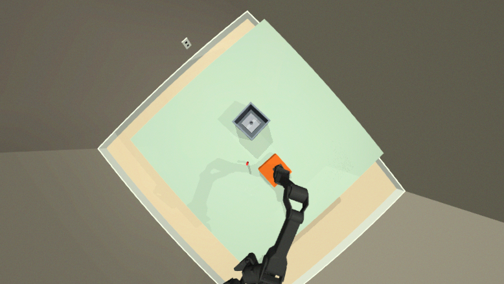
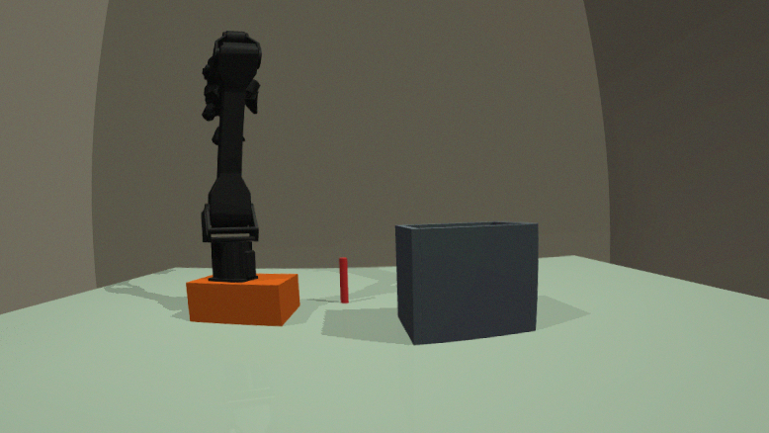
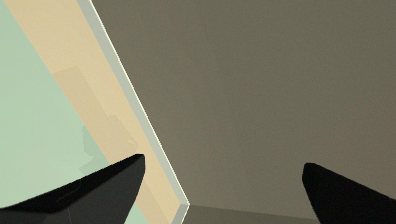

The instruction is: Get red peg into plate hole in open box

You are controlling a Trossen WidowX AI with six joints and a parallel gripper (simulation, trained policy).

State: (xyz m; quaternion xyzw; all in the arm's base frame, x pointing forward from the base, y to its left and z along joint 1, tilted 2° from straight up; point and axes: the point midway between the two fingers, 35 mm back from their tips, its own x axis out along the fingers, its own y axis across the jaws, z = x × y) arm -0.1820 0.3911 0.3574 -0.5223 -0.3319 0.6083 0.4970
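The red peg lies 320 mm ahead of my gripper tip, 280 mm to the right of it and 360 mm below it. The rest, counted from my gripper tip: light plate: 530 mm ahead, 440 mm to the right, 350 mm below.
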